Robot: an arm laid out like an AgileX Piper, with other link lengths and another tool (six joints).
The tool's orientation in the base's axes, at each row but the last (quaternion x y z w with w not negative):
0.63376, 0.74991, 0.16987, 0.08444
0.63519, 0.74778, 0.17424, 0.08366
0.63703, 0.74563, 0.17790, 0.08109
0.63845, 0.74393, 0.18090, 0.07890
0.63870, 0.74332, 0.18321, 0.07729
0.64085, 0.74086, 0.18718, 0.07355
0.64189, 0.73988, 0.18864, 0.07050
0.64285, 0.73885, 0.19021, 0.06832
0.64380, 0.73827, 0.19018, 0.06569
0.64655, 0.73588, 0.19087, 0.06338
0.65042, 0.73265, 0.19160, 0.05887
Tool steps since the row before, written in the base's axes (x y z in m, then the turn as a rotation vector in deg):
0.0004, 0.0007, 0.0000, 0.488, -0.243, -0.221
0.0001, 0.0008, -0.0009, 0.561, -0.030, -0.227
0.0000, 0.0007, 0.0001, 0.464, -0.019, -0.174
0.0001, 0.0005, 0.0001, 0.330, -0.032, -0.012
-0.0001, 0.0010, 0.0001, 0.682, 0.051, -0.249
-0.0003, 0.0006, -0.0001, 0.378, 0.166, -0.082
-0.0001, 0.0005, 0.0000, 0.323, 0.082, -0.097
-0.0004, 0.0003, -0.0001, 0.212, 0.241, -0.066
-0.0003, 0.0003, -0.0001, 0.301, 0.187, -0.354
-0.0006, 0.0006, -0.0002, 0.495, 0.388, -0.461
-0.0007, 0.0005, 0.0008, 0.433, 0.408, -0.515
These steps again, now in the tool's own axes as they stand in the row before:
0.0006, 0.0005, 0.0002, -0.347, 0.336, 0.336
0.0007, -0.0001, 0.0010, -0.152, 0.429, 0.400
0.0007, 0.0001, 0.0000, -0.118, 0.361, 0.319
0.0005, 0.0002, 0.0000, -0.090, 0.296, 0.121
0.0010, 0.0001, 0.0000, -0.097, 0.542, 0.476
0.0006, -0.0002, 0.0001, 0.088, 0.336, 0.238
0.0005, 0.0000, 0.0001, 0.013, 0.271, 0.217
0.0003, -0.0004, 0.0000, 0.191, 0.196, 0.180
0.0003, -0.0003, 0.0000, 0.081, 0.168, 0.465
0.0006, -0.0006, 0.0001, 0.231, 0.327, 0.669
0.0007, -0.0003, -0.0009, 0.250, 0.252, 0.702

